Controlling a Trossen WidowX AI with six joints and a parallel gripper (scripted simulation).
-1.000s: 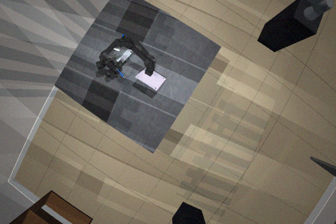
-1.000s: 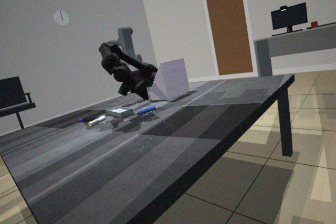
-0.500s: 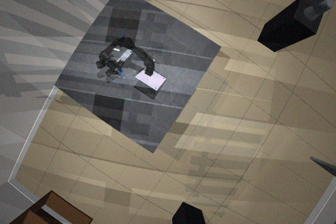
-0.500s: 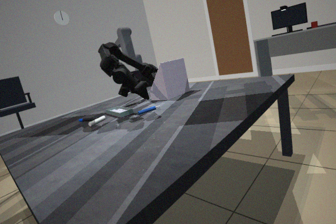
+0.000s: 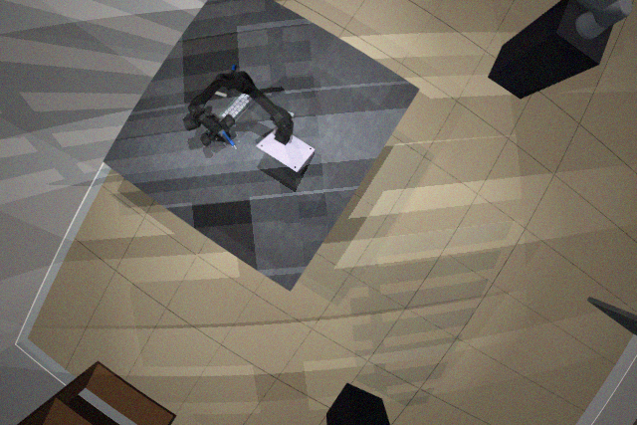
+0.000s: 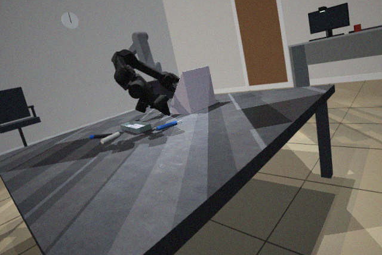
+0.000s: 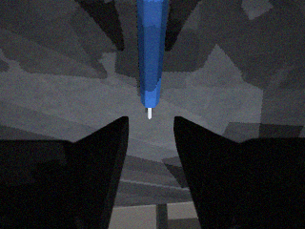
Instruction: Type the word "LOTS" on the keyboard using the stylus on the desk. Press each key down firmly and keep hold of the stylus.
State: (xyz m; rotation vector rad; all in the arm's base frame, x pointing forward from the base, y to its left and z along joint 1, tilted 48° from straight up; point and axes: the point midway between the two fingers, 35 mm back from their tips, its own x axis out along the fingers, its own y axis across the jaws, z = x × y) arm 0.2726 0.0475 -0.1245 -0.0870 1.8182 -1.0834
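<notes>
The blue hexagonal stylus lies 20 mm behind my gripper tip, 10 mm to the left of it and 40 mm below it. From my gripper tip the other things lie so: blue-tipped dark pen 180 mm ahead, 330 mm to the right, 40 mm below; then white cylinder 190 mm ahead, 190 mm to the right, 40 mm below.
</notes>
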